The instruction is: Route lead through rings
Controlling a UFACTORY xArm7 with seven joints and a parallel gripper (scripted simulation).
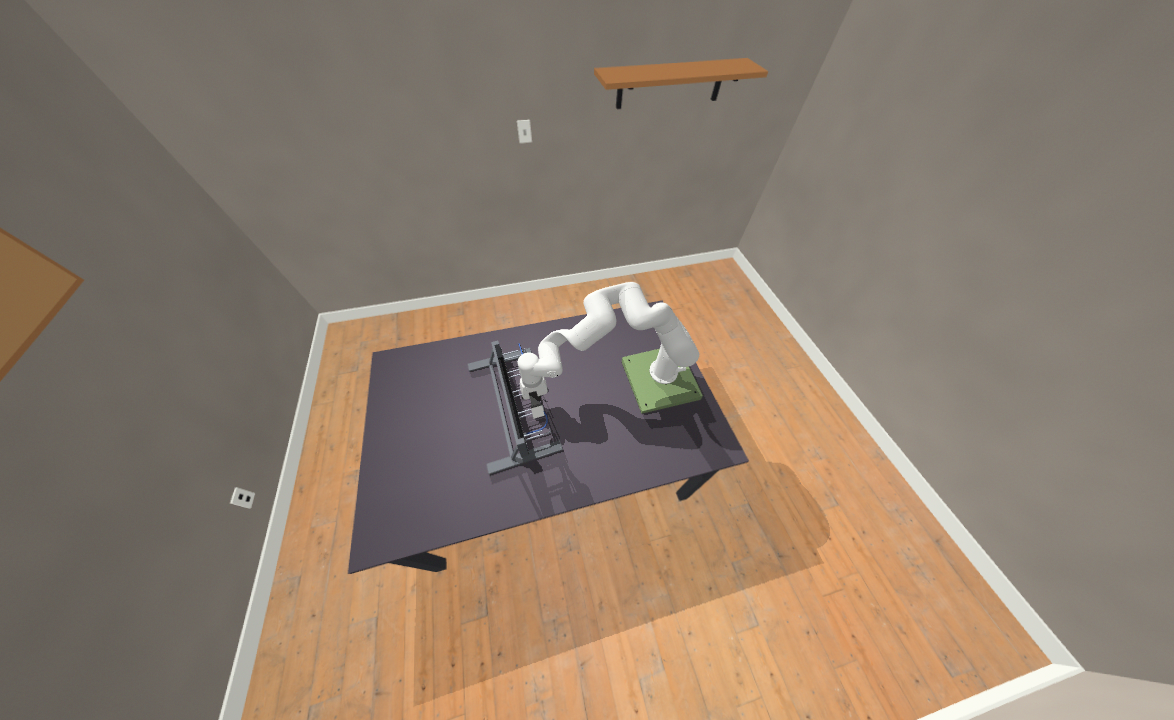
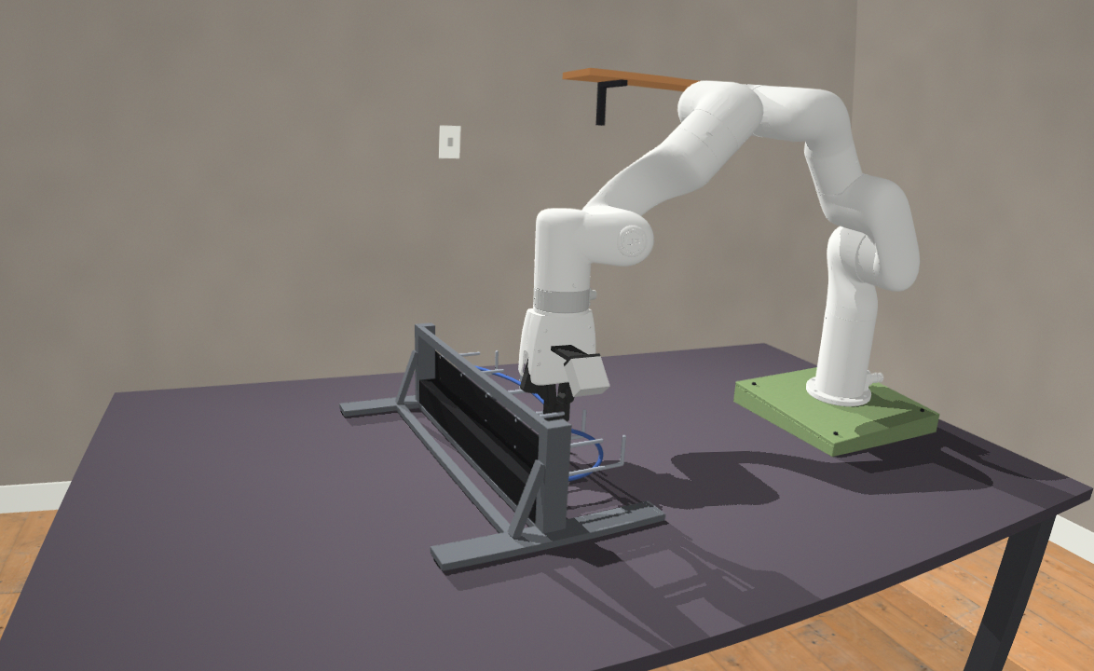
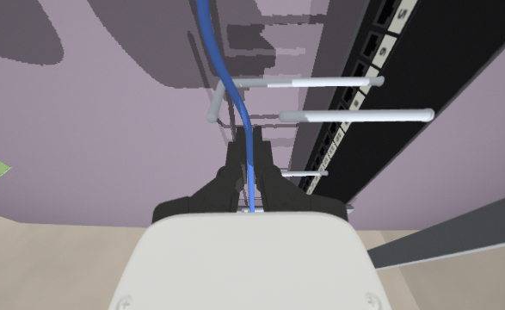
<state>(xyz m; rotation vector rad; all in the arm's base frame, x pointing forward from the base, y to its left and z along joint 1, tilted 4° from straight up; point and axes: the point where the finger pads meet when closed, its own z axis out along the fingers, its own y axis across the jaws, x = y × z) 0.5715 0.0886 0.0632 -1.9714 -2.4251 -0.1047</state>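
The grey rack lies 11 cm ahead of my hand, 3 cm to the right of it and 1 cm below it.
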